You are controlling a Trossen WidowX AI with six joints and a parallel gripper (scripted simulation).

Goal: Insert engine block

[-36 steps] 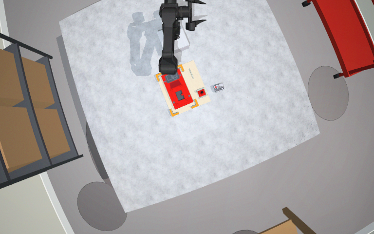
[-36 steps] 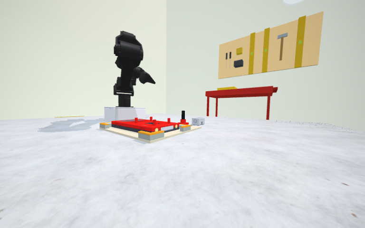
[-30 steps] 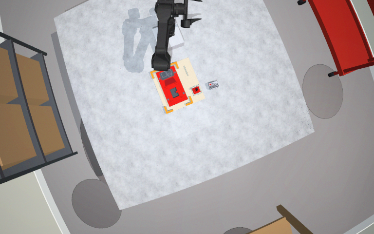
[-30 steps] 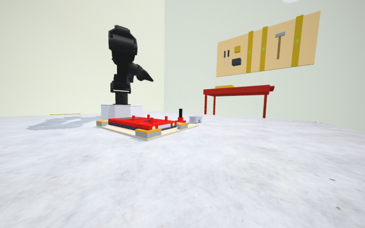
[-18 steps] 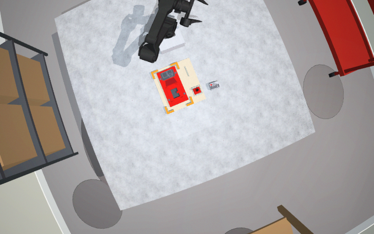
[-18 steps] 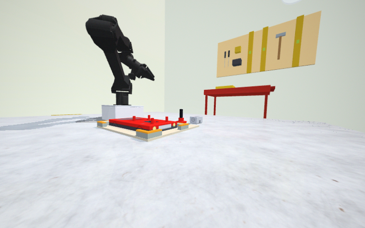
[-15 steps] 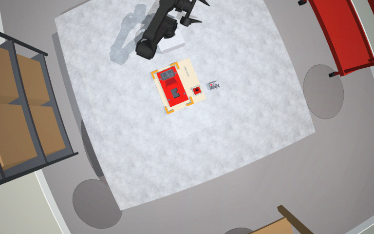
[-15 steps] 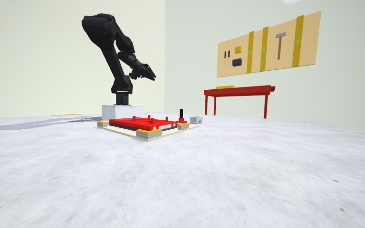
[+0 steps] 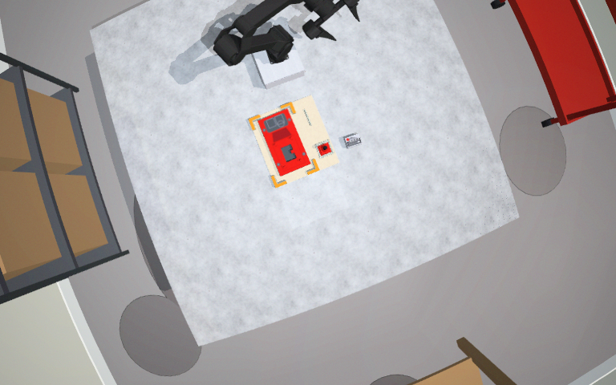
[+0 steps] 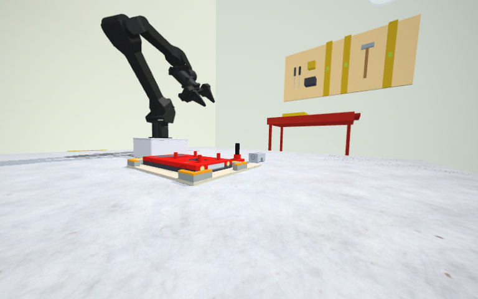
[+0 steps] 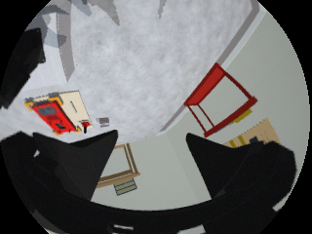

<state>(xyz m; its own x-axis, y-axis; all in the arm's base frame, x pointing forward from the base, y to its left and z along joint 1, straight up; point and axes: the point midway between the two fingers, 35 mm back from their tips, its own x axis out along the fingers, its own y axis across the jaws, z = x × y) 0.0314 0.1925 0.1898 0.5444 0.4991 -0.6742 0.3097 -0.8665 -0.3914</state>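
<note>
My gripper tip is now 310 mm short of the grey engine block, 60 mm to the left of it and 220 mm above it. Round my gripper tip: beige base plate: 250 mm ahead, 260 mm to the right, 220 mm below.
</note>
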